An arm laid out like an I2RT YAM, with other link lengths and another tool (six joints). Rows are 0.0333 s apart.
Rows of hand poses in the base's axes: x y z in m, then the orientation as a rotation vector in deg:
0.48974, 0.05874, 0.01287, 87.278, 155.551, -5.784
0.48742, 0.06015, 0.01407, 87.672, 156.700, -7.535
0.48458, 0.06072, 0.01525, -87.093, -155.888, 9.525
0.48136, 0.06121, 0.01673, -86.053, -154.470, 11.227
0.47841, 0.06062, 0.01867, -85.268, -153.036, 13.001
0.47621, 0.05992, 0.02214, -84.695, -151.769, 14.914
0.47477, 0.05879, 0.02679, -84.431, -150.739, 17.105
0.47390, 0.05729, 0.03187, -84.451, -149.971, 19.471
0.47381, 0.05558, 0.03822, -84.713, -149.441, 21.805
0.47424, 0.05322, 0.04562, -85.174, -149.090, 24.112
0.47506, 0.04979, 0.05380, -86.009, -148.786, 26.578
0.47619, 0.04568, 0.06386, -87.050, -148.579, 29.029
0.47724, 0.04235, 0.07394, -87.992, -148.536, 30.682
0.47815, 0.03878, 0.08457, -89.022, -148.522, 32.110
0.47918, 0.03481, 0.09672, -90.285, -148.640, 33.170
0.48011, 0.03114, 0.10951, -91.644, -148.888, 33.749
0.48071, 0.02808, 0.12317, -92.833, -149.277, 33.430
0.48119, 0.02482, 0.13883, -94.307, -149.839, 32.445
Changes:
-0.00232, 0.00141, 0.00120, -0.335, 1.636, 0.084
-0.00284, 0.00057, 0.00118, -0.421, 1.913, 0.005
-0.00322, 0.00049, 0.00148, -0.206, 2.004, 0.064
-0.00295, -0.00059, 0.00194, -0.333, 1.911, -0.073
-0.00220, -0.00070, 0.00347, -0.558, 1.712, -0.117
-0.00144, -0.00113, 0.00465, -0.918, 1.440, -0.176
-0.00087, -0.00150, 0.00508, -1.215, 1.126, -0.209
-0.00009, -0.00171, 0.00635, -1.358, 0.795, -0.234
0.00043, -0.00236, 0.00740, -1.466, 0.529, -0.257
0.00082, -0.00343, 0.00818, -1.694, 0.309, -0.408
0.00113, -0.00411, 0.01006, -1.779, 0.093, -0.457
0.00105, -0.00333, 0.01008, -1.297, -0.154, -0.371
0.00091, -0.00357, 0.01063, -1.187, -0.280, -0.404
0.00103, -0.00397, 0.01215, -1.055, -0.577, -0.460
0.00093, -0.00367, 0.01279, -0.813, -0.814, -0.456
0.00060, -0.00306, 0.01366, -0.243, -0.981, -0.347
0.00048, -0.00326, 0.01566, 0.037, -1.380, -0.407

